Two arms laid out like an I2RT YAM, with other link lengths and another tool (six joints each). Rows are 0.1 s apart.
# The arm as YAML. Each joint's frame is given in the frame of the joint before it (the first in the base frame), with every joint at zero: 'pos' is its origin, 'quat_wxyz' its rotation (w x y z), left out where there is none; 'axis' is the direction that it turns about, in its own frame. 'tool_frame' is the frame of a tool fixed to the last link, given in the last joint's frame.
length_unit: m
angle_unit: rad
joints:
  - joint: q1
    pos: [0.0, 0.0, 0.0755]
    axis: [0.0, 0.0, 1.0]
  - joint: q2
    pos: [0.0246, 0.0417, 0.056]
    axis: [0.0, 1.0, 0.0]
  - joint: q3
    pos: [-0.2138, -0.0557, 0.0]
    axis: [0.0, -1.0, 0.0]
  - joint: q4
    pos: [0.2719, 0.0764, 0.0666]
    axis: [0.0, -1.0, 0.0]
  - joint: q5
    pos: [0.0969, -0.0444, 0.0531]
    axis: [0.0, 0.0, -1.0]
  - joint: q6
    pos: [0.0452, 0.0, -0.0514]
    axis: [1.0, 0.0, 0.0]
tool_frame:
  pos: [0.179, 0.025, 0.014]
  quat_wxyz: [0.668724, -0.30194, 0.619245, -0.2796]
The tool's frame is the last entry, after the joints.
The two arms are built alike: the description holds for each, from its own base.
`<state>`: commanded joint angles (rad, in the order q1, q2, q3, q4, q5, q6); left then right.
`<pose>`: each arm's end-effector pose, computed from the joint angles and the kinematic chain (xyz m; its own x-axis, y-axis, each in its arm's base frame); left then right.
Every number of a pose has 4 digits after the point.
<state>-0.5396 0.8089 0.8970 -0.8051 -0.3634 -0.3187 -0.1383 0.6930 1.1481 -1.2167 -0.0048 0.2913</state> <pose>0.3813 -0.0838 0.1870 -0.3901 -0.7335 -0.5566 -0.4200 0.6797 -0.6013 0.3251 -0.0059 0.2420 -0.5943 -0.4490 -0.6672 -0.2472 0.8915 -0.3797</pose>
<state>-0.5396 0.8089 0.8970 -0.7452 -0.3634 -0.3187 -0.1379 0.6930 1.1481 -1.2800 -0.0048 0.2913</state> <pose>0.3907 -0.0894 0.2010 -0.3615 -0.7506 -0.5531 -0.3880 0.6605 -0.6427 0.3117 -0.0039 0.2268 -0.6349 -0.4436 -0.6326 -0.2706 0.8946 -0.3557</pose>
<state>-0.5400 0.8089 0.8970 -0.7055 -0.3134 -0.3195 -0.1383 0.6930 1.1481 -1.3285 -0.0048 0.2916</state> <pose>0.3948 -0.1039 0.2077 -0.3818 -0.7608 -0.5248 -0.3495 0.6445 -0.6800 0.3008 -0.0025 0.2157 -0.6649 -0.4389 -0.6044 -0.2867 0.8971 -0.3362</pose>
